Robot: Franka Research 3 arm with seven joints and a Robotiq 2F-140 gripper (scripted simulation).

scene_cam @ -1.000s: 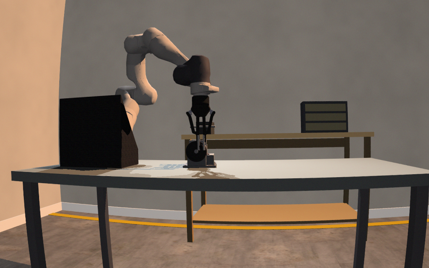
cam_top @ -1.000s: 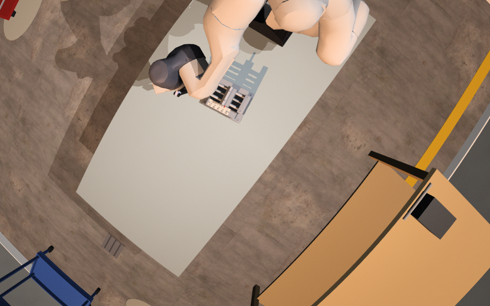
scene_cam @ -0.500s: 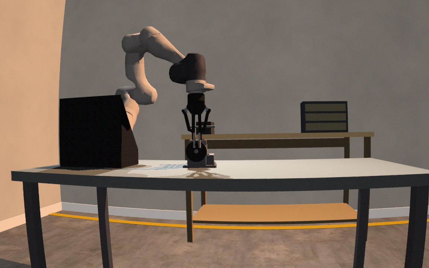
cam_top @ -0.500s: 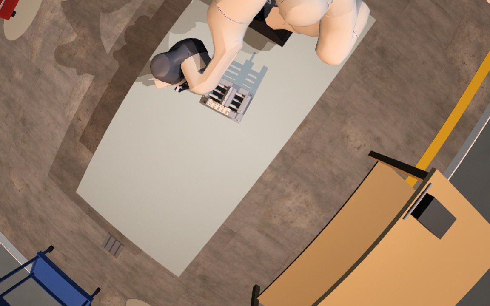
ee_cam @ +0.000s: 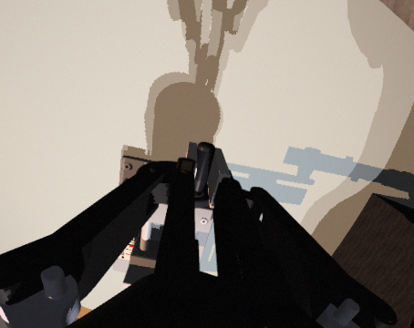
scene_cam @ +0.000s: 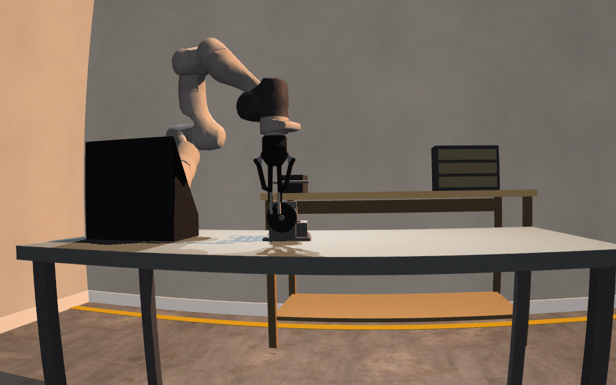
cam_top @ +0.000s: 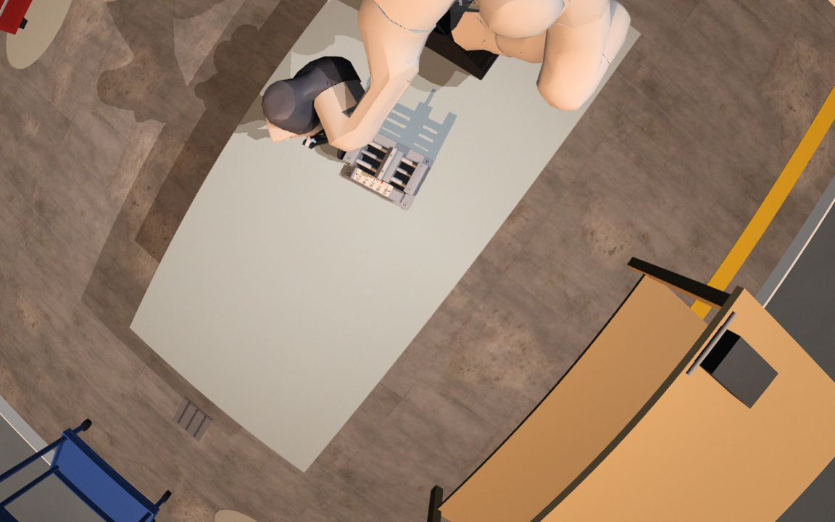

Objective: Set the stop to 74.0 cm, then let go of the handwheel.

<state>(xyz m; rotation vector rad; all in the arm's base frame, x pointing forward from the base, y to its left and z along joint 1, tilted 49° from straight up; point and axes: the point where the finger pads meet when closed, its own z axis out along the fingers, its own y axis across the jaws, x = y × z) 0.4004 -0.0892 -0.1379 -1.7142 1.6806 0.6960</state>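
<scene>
Now: hand 20 mm to the right of the black handwheel and 20 mm above it.
</scene>
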